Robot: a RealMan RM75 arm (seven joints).
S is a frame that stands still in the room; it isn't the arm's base.
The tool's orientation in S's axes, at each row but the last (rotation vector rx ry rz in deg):
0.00, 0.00, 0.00
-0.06, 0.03, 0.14
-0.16, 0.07, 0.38
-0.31, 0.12, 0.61
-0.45, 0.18, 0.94
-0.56, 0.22, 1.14
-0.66, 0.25, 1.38
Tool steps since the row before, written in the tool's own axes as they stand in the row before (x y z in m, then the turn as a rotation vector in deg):
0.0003, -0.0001, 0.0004, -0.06, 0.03, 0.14
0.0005, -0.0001, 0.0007, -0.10, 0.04, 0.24
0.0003, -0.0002, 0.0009, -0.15, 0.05, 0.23
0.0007, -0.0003, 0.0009, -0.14, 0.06, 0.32
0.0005, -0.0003, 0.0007, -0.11, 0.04, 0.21
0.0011, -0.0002, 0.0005, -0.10, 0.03, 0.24
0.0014, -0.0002, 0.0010, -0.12, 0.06, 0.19
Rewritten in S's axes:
0.0003, -0.0001, 0.0004, -0.06, 0.03, 0.14
0.0005, -0.0001, 0.0007, -0.10, 0.04, 0.24
0.0003, -0.0002, 0.0009, -0.15, 0.05, 0.23
0.0007, -0.0003, 0.0009, -0.14, 0.06, 0.32
0.0005, -0.0003, 0.0007, -0.11, 0.04, 0.21
0.0011, -0.0002, 0.0005, -0.10, 0.03, 0.24
0.0014, -0.0002, 0.0010, -0.12, 0.06, 0.19

